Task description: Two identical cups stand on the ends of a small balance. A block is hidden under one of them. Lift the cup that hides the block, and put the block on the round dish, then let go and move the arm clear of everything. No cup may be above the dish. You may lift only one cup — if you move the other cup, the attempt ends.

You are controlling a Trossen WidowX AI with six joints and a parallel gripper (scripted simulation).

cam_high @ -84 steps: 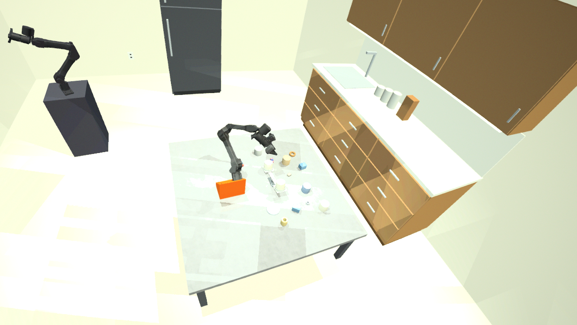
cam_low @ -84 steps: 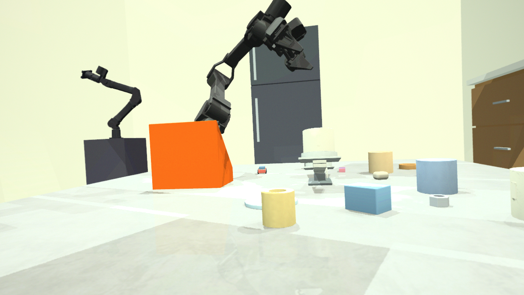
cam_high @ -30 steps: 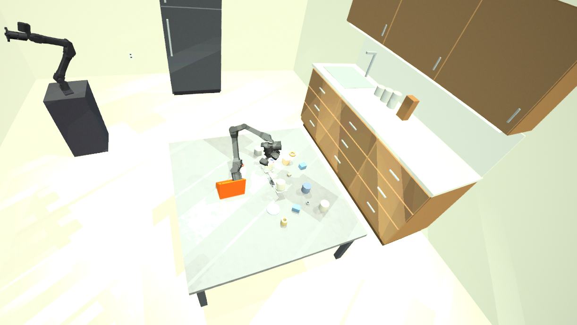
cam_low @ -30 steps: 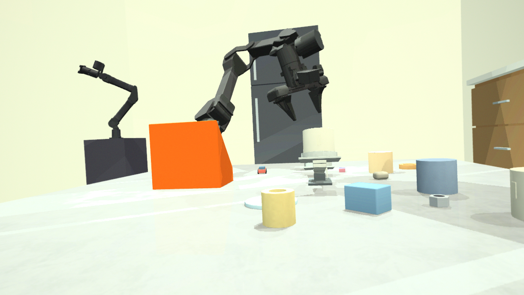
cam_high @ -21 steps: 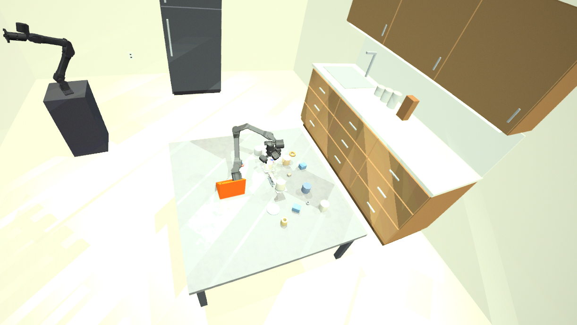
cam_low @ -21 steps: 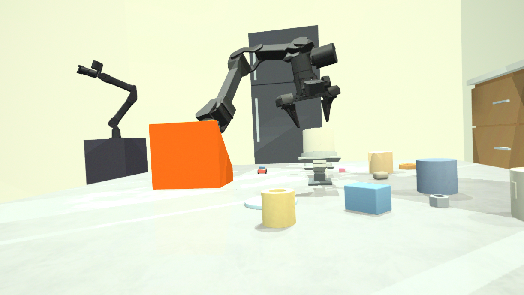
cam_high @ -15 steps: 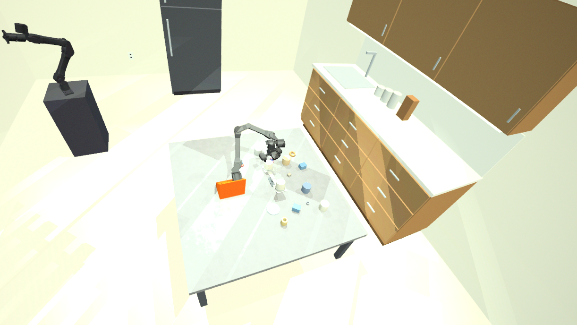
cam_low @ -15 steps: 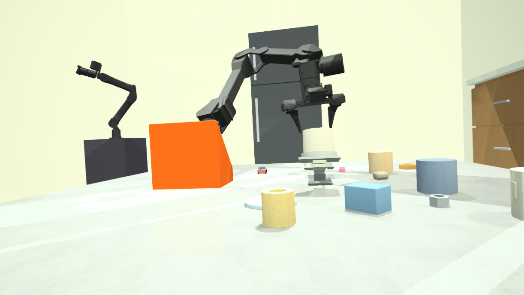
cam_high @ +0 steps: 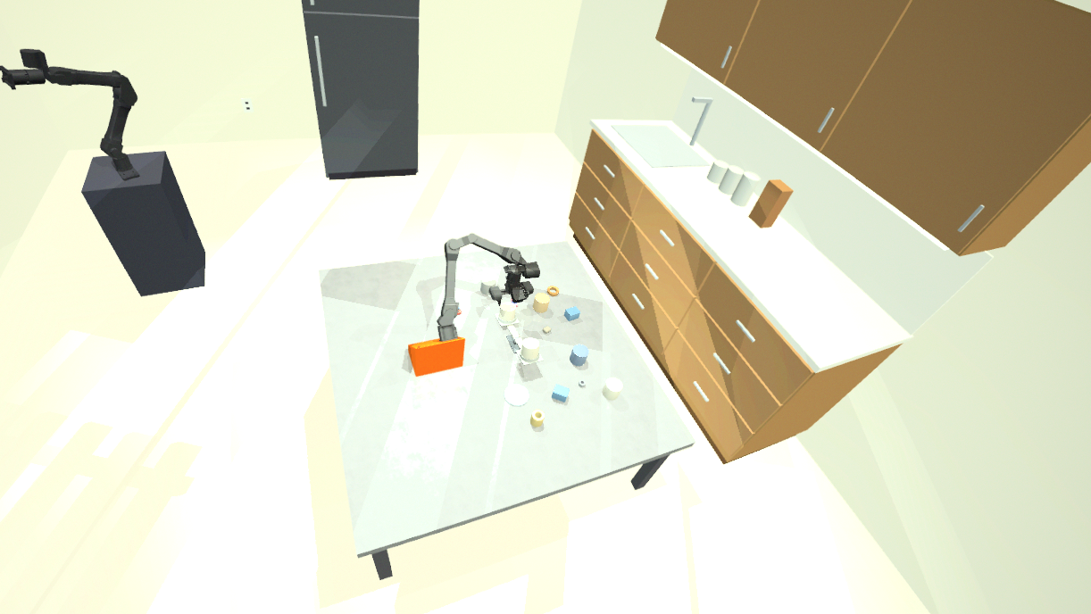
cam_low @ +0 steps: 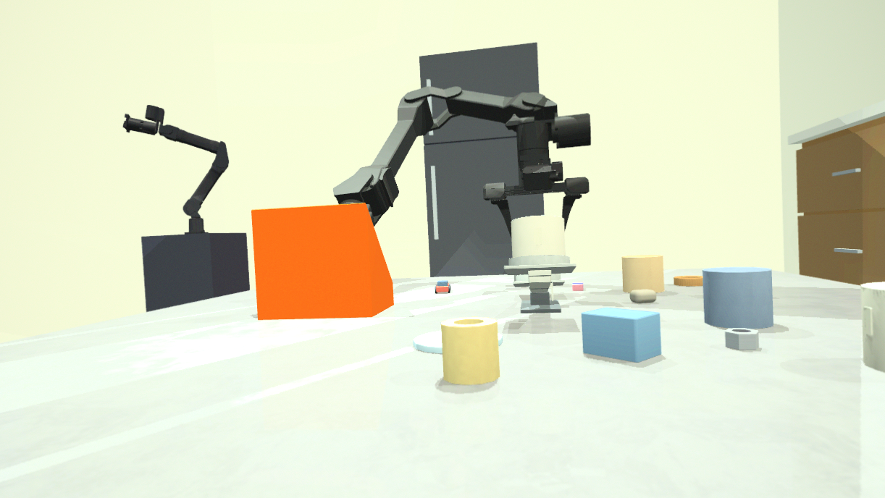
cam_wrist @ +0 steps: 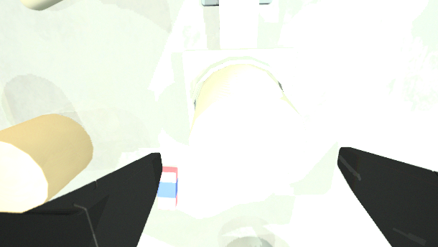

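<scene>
Right now my gripper tip is 70 mm above the pale block. Also, from my gripper tip: tan cylinder (180 mm ahead, 80 mm below, 50 mm to the left); then pink-blue block (110 mm below, 90 mm to the left, 80 mm ahead); then balance (140 mm to the right, 70 mm below, 10 mm behind).
</scene>
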